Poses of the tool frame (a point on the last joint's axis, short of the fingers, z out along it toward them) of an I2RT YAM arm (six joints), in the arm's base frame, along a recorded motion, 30 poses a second.
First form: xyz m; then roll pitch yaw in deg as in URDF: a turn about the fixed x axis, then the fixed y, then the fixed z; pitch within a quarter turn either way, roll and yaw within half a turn.
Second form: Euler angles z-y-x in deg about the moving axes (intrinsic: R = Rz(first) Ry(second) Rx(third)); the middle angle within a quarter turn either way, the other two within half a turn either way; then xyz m. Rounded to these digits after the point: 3 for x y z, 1 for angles.
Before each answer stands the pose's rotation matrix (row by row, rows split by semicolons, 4 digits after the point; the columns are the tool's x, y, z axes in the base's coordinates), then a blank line. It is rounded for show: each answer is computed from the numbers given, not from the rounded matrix.
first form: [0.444 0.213 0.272 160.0 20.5 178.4]
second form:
-0.9363 -0.0935 0.3385; 0.0262 0.9427 0.3327; -0.3502 0.3204 -0.8802

[178.4 20.5 160.0 0.444 0.213 0.272]
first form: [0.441 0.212 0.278 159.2 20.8 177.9]
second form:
-0.9342 -0.0918 0.3448; 0.0343 0.9388 0.3427; -0.3551 0.3320 -0.8739

[177.9 20.8 159.2 0.441 0.212 0.278]
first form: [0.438 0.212 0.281 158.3 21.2 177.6]
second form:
-0.9315 -0.0947 0.3512; 0.0390 0.9339 0.3554; -0.3616 0.3447 -0.8663

[177.6 21.2 158.3 0.438 0.212 0.281]
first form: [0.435 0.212 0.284 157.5 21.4 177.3]
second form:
-0.9300 -0.0960 0.3548; 0.0439 0.9294 0.3664; -0.3649 0.3563 -0.8602

[177.3 21.4 157.5 0.435 0.212 0.284]
